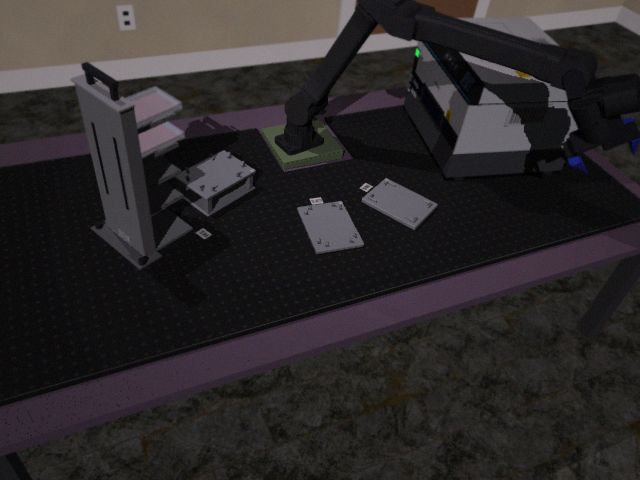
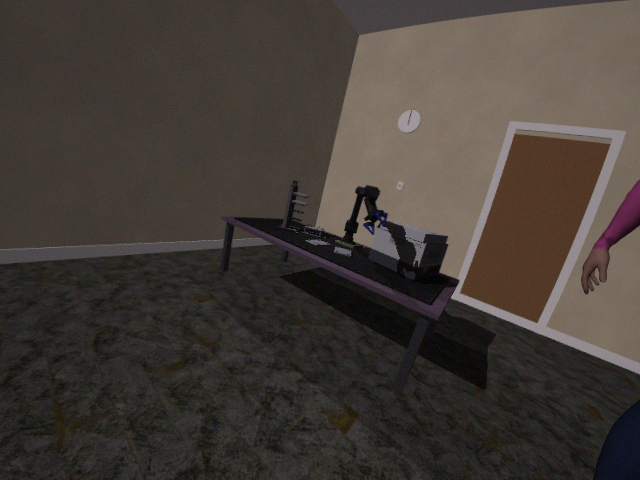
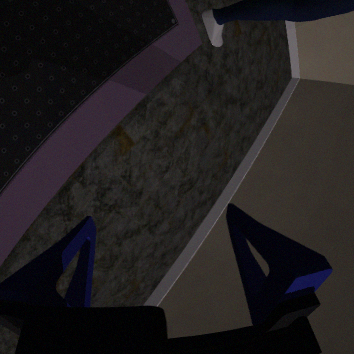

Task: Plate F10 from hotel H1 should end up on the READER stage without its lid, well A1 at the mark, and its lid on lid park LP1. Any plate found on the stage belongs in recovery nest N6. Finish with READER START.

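Frame: origin at the arm's base, x right, y up, z back, level; metres.
Seen in the pictures: gripper, fingertip midpoint: [image 1: 609, 162] [image 2: 378, 231] [image 3: 159, 216]; arm's base, origin of the base link: [image 1: 299, 142] [image 2: 347, 242].
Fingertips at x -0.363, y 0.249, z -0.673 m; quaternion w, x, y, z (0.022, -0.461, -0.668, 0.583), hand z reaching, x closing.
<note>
Pixels of each thing's middle, then the offset from my fingertips to it.
- grey hotel tower, body centre: [image 1: 133, 159] [image 2: 294, 205] dx +0.877, dy -0.051, dz +0.542 m
- reader, body centre: [image 1: 490, 96] [image 2: 408, 248] dx -0.152, dy -0.112, dz +0.455 m
The grey hotel tower [image 1: 116, 170] [image 2: 288, 209] stands at the left of the table. Two pinkish plates, an upper one [image 1: 157, 103] and a lower one [image 1: 161, 137], sit on its upper shelves; lower shelf brackets show bare. Their names cannot be read. The reader [image 1: 488, 126] [image 2: 385, 245] is the grey-white box at the right, with a green light and a dark screen. Its stage and any plate on it do not show. Two flat grey pinned pads, one [image 1: 330, 227] and another [image 1: 400, 202], bear no plate; their labels are unreadable. My gripper [image 1: 605, 151] [image 2: 375, 223] [image 3: 159, 216] is open and empty, raised near the reader.
A raised grey pinned stand [image 1: 223, 171] [image 2: 313, 228] stands beside the tower. The arm's base is on a green block [image 1: 330, 146]. The purple table edge [image 1: 330, 338] [image 3: 90, 130] runs along the front. A person's arm [image 2: 622, 222] shows at the far right; a shoe [image 3: 214, 30] stands beyond the table.
</note>
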